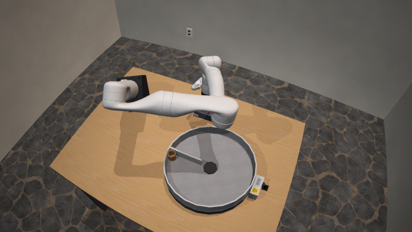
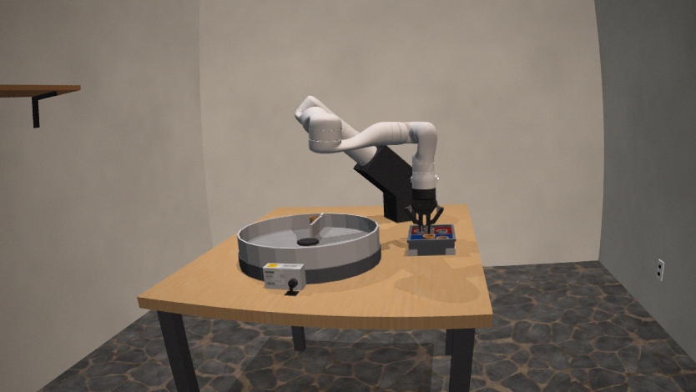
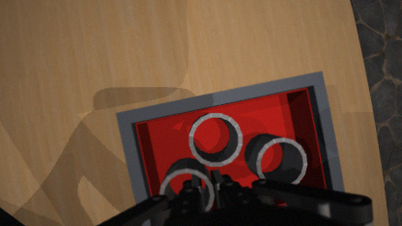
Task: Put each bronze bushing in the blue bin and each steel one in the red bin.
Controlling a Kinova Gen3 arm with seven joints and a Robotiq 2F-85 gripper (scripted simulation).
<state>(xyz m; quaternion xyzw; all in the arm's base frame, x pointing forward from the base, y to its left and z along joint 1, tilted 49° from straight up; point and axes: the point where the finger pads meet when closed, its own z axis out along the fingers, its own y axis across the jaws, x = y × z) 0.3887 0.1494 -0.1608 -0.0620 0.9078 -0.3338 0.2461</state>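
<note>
Right now my hand is 3 cm short of the two-part bin, 2 cm to the right of it and 2 cm above it. The rest, counted from my hand: turntable (16 cm ahead, 34 cm to the right, 1 cm above).
</note>
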